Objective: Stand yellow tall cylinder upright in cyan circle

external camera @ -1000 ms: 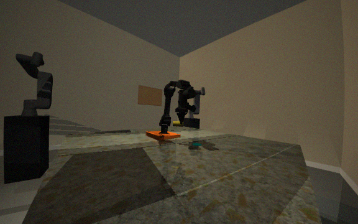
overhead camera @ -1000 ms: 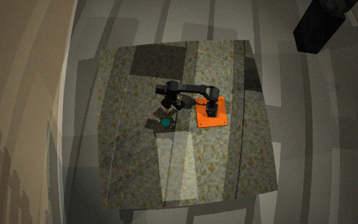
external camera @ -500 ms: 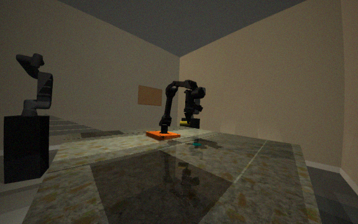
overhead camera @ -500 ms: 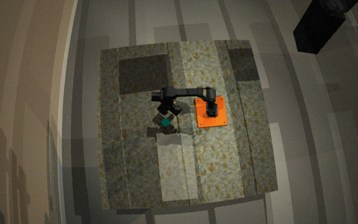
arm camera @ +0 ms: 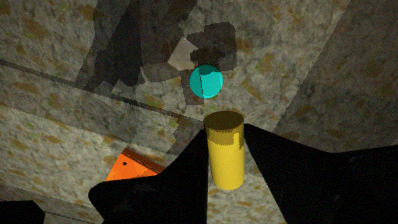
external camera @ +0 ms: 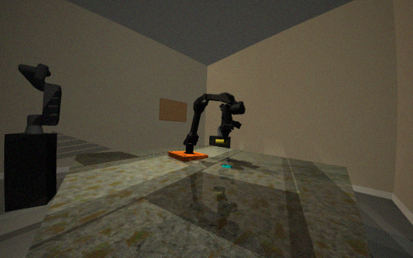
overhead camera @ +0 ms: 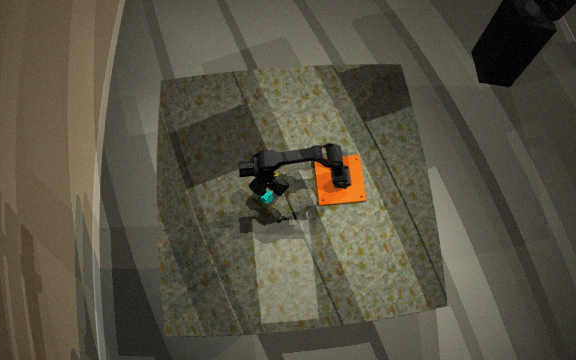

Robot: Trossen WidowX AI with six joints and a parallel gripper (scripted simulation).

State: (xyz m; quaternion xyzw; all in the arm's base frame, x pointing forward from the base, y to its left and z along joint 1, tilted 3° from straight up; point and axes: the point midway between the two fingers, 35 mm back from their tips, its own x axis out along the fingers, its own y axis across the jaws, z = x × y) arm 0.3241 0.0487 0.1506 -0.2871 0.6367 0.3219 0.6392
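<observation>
My gripper tip is now 14 cm above the cyan circle, 2 cm to the right of it and 1 cm short of it. From my gripper tip the other things lie so: yellow cylinder 2 cm to the right, 1 cm behind.
</observation>
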